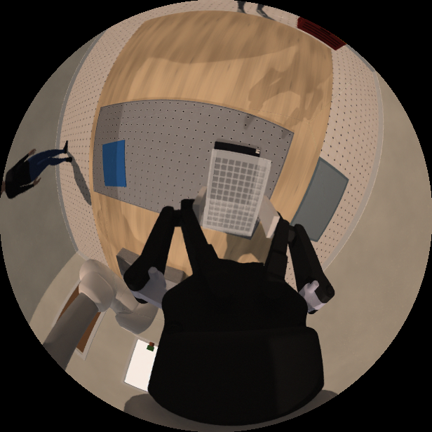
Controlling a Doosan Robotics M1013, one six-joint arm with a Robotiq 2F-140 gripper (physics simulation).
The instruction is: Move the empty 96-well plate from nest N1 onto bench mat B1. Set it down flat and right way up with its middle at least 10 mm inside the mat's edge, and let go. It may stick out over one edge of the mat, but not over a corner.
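Observation:
The pale 96-well plate [237, 182] is between the two finger pads of my gripper [233, 199], which is shut on it by its long sides. The plate is right way up, above the board. Nest N1 [234, 146] is a black frame with a small white label; it shows past the plate's far end, smaller and lower than the plate, and the rest of it is mostly hidden. A blue rectangle [114, 164] lies on the left of the board, and a grey-green rectangle [320, 200] lies at the right; no label shows which is mat B1.
The grey perforated board [165, 145] lies on the wooden table [195, 82]. A grey block [170, 274] stands near the left finger linkage. A pale robot arm [97, 285] is at the lower left, near a white panel [139, 367]. A dark red slatted object [320, 33] is at the far right.

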